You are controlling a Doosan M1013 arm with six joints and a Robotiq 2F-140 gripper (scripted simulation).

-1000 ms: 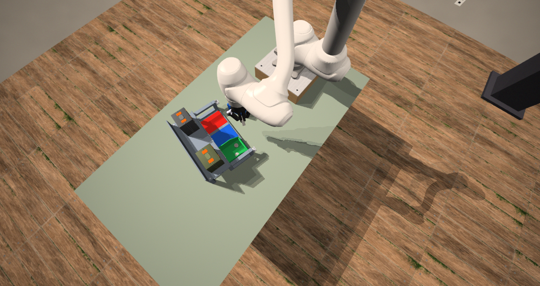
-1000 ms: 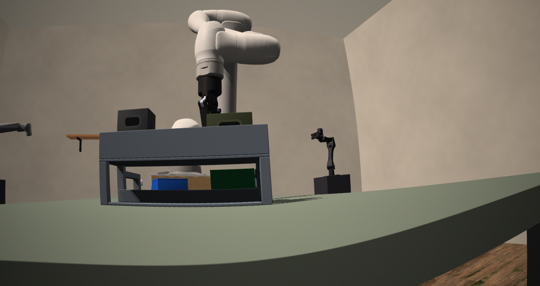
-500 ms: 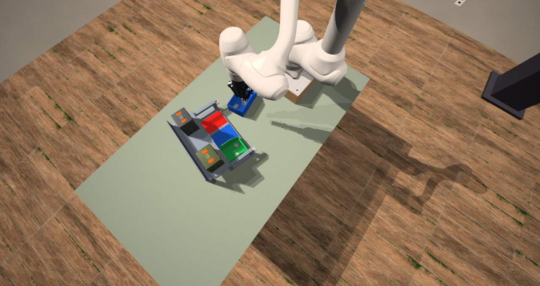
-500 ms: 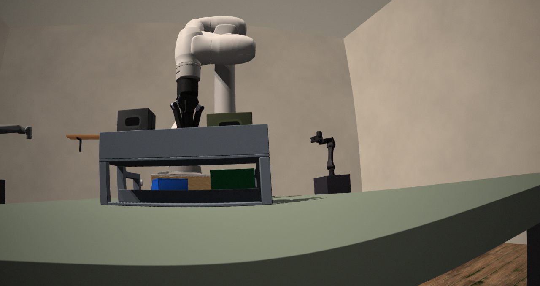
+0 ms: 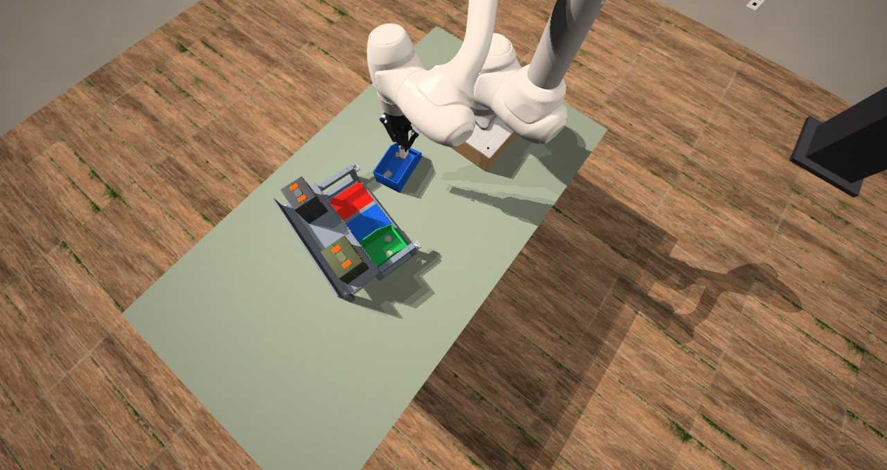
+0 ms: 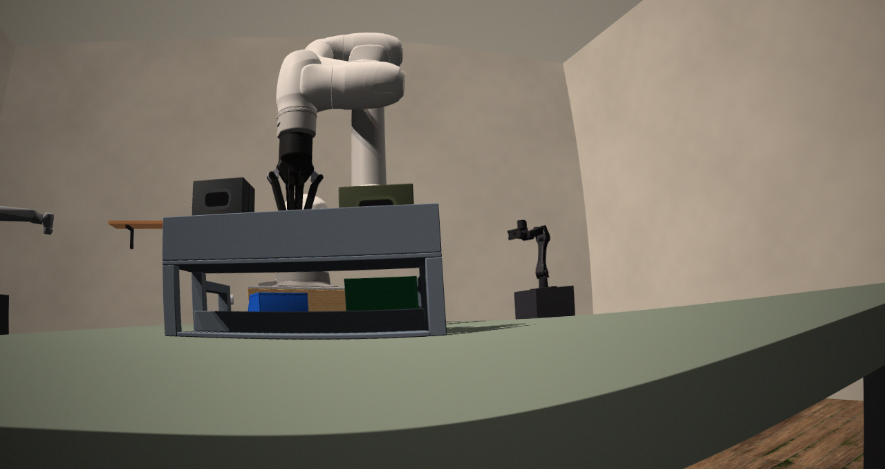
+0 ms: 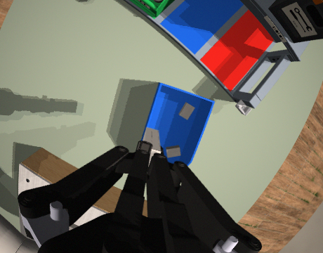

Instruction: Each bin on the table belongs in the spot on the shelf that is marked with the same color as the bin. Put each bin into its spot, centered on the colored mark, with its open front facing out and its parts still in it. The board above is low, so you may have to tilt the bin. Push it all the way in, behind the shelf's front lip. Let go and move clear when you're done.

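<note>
My hand is 160 mm above the blue bin, 50 mm to the left of it and 10 mm past it. Also, from my hand: black box: 320 mm ahead, 140 mm to the right, 30 mm below; then olive box: 380 mm ahead, 90 mm to the left, 40 mm below; then green bin: 280 mm ahead, 150 mm below, 110 mm to the left.
</note>
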